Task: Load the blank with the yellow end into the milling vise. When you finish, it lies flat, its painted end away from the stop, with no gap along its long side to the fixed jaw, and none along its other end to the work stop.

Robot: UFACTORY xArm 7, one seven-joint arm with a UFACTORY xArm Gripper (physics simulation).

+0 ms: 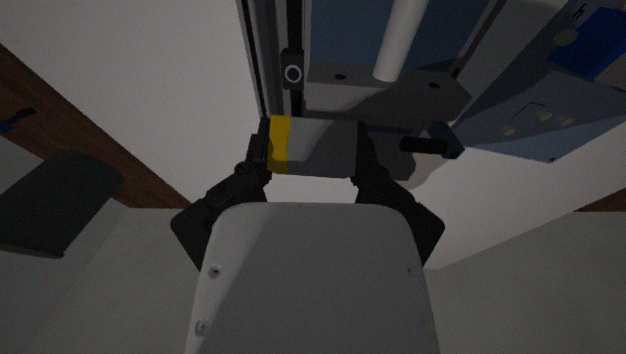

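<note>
The grey blank with the yellow end (322,147) is between the fingers of my gripper (312,132). The gripper is shut on its two ends, with the yellow end at the left finger and the plain grey end at the right finger. The blank appears slightly slanted between the fingertips. Just beyond it is a grey block with two dark holes (365,80), which looks like part of the vise, with a pale round rod over it. Whether the blank touches this block or anything below is hard to tell. I cannot tell the fixed jaw and the work stop apart for certain.
A black block with a white ring (292,74) sits on a dark rail at upper centre. A black handle (424,145) stands out right of the right finger. A blue-grey panel with round knobs (550,135) and a bright blue box (590,42) are at right. A dark curved slab (60,200) is at left.
</note>
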